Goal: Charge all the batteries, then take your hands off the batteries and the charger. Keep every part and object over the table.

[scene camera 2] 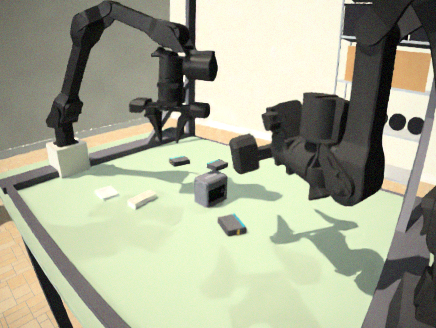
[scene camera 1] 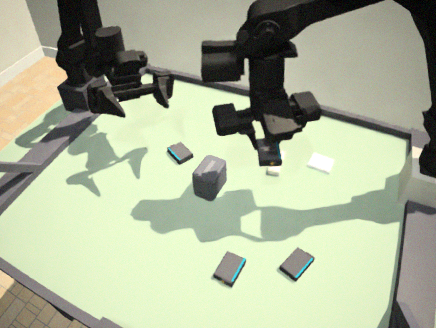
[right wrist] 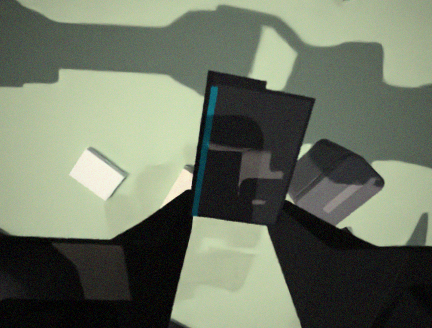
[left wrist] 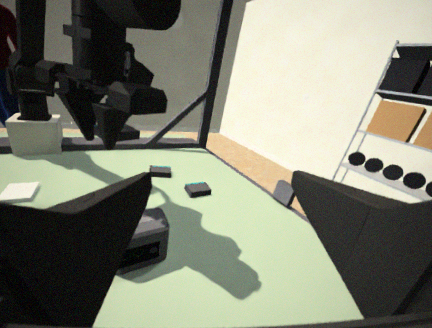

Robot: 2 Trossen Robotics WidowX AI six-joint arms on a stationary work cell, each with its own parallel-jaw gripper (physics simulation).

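Frame: origin at the left arm's base, x up, y left, z back, level; millimetres.
Seen in the pictures: left gripper, fingertip midpoint: (scene camera 2: pixel 262 131) (scene camera 1: pixel 146 111) (left wrist: pixel 222 178); right gripper, fingertip midpoint: (scene camera 2: pixel 168 142) (scene camera 1: pixel 265 146) (right wrist: pixel 229 198) (left wrist: pixel 99 144); left arm's base, link origin: (scene camera 1: pixel 80 80); right arm's base, link origin: (scene camera 2: pixel 65 143) (scene camera 1: pixel 434 167) (left wrist: pixel 35 117).
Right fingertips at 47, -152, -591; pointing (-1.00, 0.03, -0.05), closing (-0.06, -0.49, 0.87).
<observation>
Offsets run from my right fingertips to a thing's top centre, as dx, dy, dz.
The grey charger {-69, -27, +111} (scene camera 1: pixel 210 177) (scene camera 2: pixel 205 192) (left wrist: pixel 150 227) (right wrist: pixel 337 187) stands upright mid-table; its dark socket face shows in scene camera 2 and the left wrist view. My right gripper (scene camera 1: pixel 268 144) (scene camera 2: pixel 168 140) (left wrist: pixel 99 144) (right wrist: pixel 229 198) is shut on a dark battery {+25, -29, -12} (scene camera 1: pixel 270 154) (right wrist: pixel 252 150) with a cyan stripe, held above the table. One battery {-119, +43, +219} (scene camera 1: pixel 180 152) (scene camera 2: pixel 232 225) lies flat near the charger. Two more, a battery {-119, -206, +1} (scene camera 1: pixel 230 268) (scene camera 2: pixel 217 164) (left wrist: pixel 198 189) and another battery {-119, -155, -115} (scene camera 1: pixel 297 263) (scene camera 2: pixel 179 160) (left wrist: pixel 160 171), lie apart. My left gripper (scene camera 1: pixel 145 111) (left wrist: pixel 222 178) is open and empty, above the table.
A flat white block {-125, +126, -114} (scene camera 1: pixel 321 163) (scene camera 2: pixel 107 193) (left wrist: pixel 20 192) (right wrist: pixel 98 174) lies near a longer white block {-119, +88, -12} (scene camera 1: pixel 273 171) (scene camera 2: pixel 142 199) (right wrist: pixel 176 189); the second is partly hidden beneath the right gripper in scene camera 1. A dark raised rim (scene camera 1: pixel 367 124) (scene camera 2: pixel 57 242) borders the table.
</observation>
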